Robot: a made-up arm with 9 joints. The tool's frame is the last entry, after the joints.
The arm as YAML. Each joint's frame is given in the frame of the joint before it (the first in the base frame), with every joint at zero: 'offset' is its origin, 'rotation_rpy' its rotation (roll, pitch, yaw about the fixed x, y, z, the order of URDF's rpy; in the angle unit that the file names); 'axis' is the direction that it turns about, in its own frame. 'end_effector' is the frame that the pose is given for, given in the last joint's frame.
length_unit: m
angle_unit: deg
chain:
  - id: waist
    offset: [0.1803, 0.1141, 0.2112]
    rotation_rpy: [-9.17, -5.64, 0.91]
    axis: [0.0, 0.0, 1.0]
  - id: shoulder
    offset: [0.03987, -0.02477, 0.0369]
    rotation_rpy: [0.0, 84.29, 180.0]
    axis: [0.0, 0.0, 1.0]
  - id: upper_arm
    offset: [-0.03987, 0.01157, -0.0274]
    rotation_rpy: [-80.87, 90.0, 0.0]
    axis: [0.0, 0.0, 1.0]
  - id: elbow
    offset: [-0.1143, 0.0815, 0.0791]
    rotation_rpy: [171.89, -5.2, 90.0]
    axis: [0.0, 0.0, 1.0]
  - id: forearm
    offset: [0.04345, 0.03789, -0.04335]
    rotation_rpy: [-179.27, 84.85, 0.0]
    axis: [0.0, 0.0, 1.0]
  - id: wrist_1
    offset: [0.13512, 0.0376, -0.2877]
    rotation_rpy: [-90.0, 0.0, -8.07]
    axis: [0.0, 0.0, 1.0]
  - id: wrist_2
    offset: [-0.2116, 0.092, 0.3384]
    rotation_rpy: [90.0, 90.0, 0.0]
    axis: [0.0, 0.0, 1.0]
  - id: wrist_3
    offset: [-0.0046, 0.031, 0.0]
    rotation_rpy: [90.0, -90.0, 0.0]
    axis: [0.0, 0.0, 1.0]
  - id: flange
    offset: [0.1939, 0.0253, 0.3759]
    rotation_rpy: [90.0, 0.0, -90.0]
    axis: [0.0, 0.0, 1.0]
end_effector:
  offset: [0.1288, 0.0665, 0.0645]
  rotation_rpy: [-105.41, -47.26, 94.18]
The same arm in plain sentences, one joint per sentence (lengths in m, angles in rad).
The arm has nine revolute joints in a row. What follows holds with every joint at zero, and every direction is one of the base frame's. The first joint is mounted 0.1803 m along +x and 0.1141 m along +y and 0.2112 m along +z from the base frame's origin and rotates about the direction (-0.099504, 0.157807, 0.982444). The second joint is mounted 0.0360 m along +x and 0.0180 m along -y and 0.0441 m along +z from the first joint and rotates about -x. The third joint is mounted 0.0274 m along +x and 0.0051 m along -y and 0.0412 m along +z from the second joint and rotates about the direction (0, -1, -0.0001). The fourth joint is mounted 0.1143 m along -x and 0.0791 m along -y and 0.0815 m along +z from the third joint and rotates about the direction (0.141004, 0.985928, 0.089803). The fifth joint is mounted 0.0314 m along +x and 0.0520 m along -y and 0.0389 m along +z from the fourth joint and rotates about the direction (0, 0.0001, -1). The sixth joint is mounted 0.0562 m along -x and 0.1285 m along -y and 0.2877 m along +z from the fifth joint and rotates about the direction (-1, 0.0001, 0). The seventh joint is mounted 0.3384 m along -x and 0.2116 m along +y and 0.0920 m along +z from the sixth joint and rotates about the direction (0, 0.0001, -1). The eighth joint is mounted 0.0046 m along -x and 0.0310 m along -y from the seventh joint and rotates about the direction (0.0001, 1, 0.0001). The ninth joint is mounted 0.0253 m along -x and 0.3759 m along +y and 0.1939 m along -z from the eighth joint and rotates about the direction (0, -0.0001, 1). The tool frame, which is the frame that the pose is given for, is mounted 0.1288 m along +x and 0.0665 m along +y and 0.0645 m along +z from the ninth joint; its axes are the base frame's turned by roll -1.8397, pitch -0.8249 and yaw 1.6437 rad (as in URDF: about the fixed x, then y, then z).
